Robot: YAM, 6 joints.
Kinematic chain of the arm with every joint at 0, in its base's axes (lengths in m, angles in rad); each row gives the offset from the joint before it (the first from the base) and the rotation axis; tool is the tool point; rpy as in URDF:
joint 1: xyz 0 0 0.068 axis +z
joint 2: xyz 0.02 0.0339 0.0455 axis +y
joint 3: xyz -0.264 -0.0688 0 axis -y
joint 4: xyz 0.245 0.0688 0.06 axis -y
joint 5: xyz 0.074 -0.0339 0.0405 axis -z
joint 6: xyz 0.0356 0 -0.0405 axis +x
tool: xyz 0 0 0 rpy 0 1.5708 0
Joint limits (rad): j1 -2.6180..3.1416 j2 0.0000..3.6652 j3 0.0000..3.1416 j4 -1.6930..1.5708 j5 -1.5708..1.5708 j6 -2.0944..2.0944
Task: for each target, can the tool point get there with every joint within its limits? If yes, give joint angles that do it. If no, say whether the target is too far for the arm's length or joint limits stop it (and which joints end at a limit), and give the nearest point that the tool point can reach.
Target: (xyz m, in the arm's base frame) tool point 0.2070 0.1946 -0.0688
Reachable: yes | joints 0.7701 2.5600 0.6145 1.1597 0.1239 -1.1838
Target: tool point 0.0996 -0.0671 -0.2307
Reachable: yes | joints -0.3721 3.3642 1.2595 -0.5659 0.8326 0.2876
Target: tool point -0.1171 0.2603 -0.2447
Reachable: yes | joints 2.1004 3.2328 1.5714 -0.3179 1.0286 0.1097
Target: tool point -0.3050 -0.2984 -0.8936
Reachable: no: too far | nearest point -0.2293 -0.2243 -0.3731 | short by 0.531 m
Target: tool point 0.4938 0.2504 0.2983
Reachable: yes | joints 0.4082 2.6283 2.8014 -0.7460 -1.2512 -0.1882
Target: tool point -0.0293 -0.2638 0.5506
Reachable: yes | joints 1.4921 0.4251 2.1498 -0.6538 -0.2415 1.7745
